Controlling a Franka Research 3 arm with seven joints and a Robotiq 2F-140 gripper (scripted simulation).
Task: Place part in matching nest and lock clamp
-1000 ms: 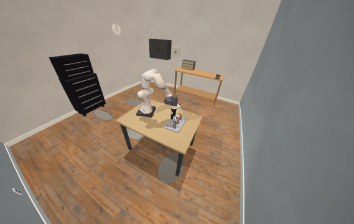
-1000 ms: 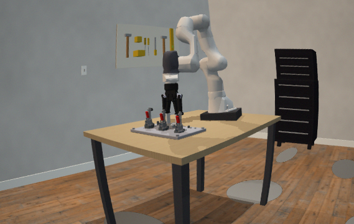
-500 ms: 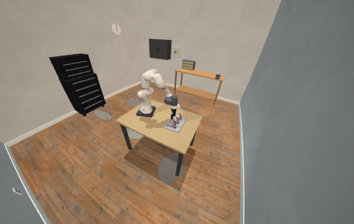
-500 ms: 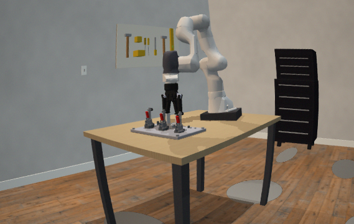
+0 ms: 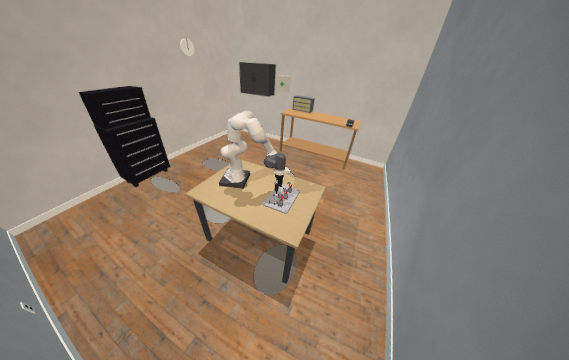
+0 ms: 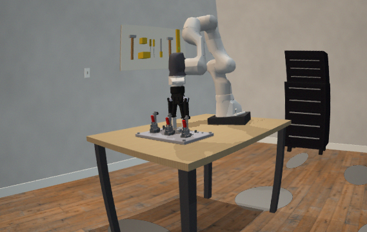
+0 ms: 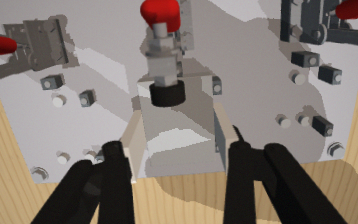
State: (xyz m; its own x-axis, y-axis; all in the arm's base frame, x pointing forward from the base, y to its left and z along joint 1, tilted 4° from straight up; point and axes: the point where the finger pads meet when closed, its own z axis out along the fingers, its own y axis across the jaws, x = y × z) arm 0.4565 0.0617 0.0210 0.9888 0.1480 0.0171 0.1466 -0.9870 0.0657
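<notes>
My hand is 3 cm above the grey part. The rest, counted from my hand: grey fixture plate (5 cm below, 5 cm ahead, 1 cm to the left); then clamp (10 cm to the right, 9 cm ahead, 1 cm above).
</notes>
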